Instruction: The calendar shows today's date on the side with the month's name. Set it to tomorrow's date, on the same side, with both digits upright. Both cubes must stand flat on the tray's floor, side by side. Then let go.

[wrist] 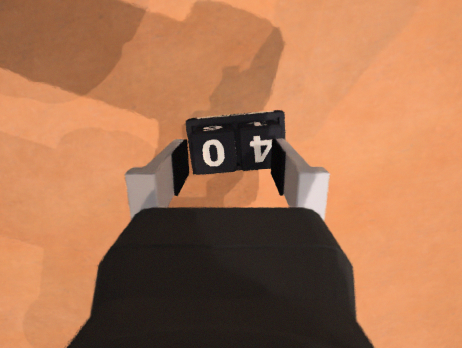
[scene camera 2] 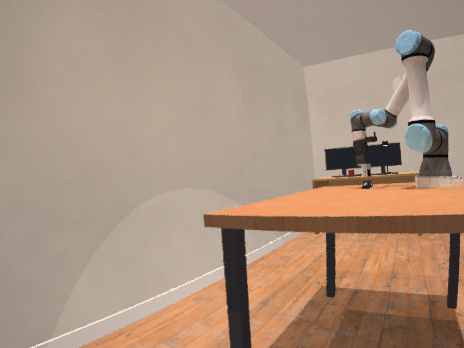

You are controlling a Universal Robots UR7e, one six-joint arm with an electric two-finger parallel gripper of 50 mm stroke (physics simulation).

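The calendar's dark tray lies slightly turned in the wrist view, with two black cubes side by side at it. The left cube shows a white 0 on the face toward the camera. The right cube shows a white 4, upside down in this view. Pale marks show on the cubes' far edges, too foreshortened to read. The month's name cannot be read. In the scene view the calendar is small and dark on the table. My gripper is open and empty, above the calendar; its right finger covers part of the right cube.
The calendar is on the wooden table. The robot's base stands on it to the right in the scene view. Behind are a desk with two monitors and a red cup. Arm shadows cross the table.
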